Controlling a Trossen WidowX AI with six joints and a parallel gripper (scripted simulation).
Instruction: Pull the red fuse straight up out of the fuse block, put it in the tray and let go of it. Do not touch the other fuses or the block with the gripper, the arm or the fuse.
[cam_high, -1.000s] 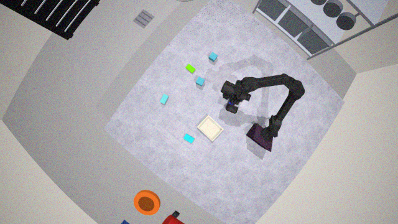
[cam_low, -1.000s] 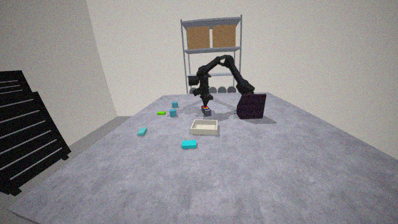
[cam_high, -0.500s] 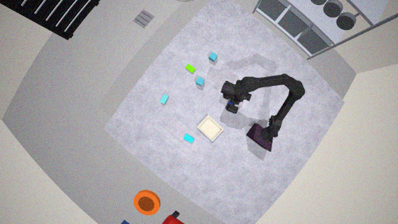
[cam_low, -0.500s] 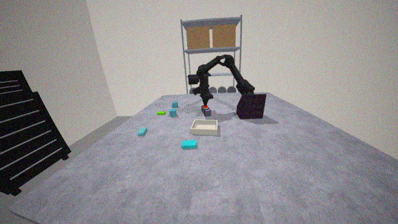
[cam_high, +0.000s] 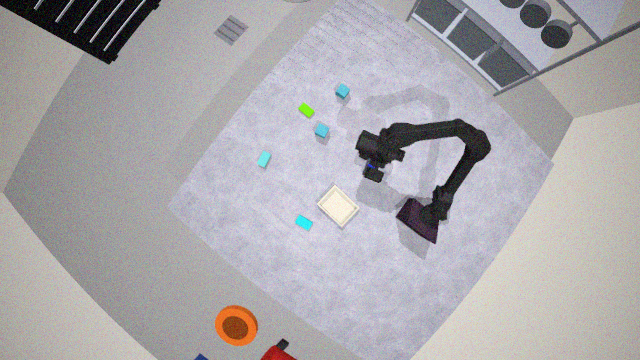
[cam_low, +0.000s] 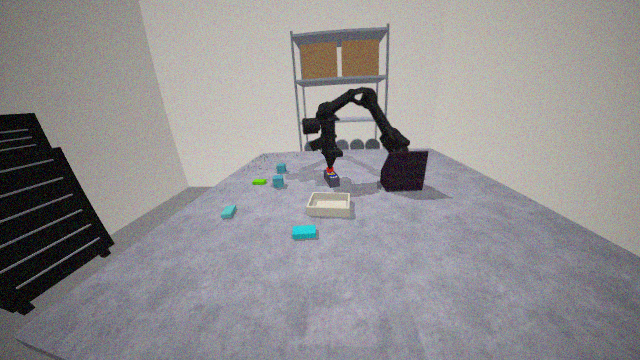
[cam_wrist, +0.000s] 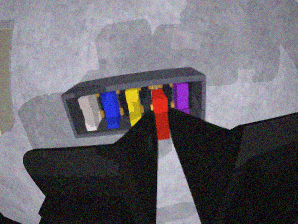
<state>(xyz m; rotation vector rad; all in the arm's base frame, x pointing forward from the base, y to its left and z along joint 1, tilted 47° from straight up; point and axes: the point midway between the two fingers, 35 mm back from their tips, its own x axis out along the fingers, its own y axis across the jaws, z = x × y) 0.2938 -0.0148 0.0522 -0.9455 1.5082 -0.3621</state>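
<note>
Right now my gripper tip is 20 mm past the cream tray, 230 mm to the right of it and 50 mm above it. Round my gripper tip: cyan block 40 mm ahead, 370 mm to the left, 50 mm below; then red fuse 10 mm below.
</note>
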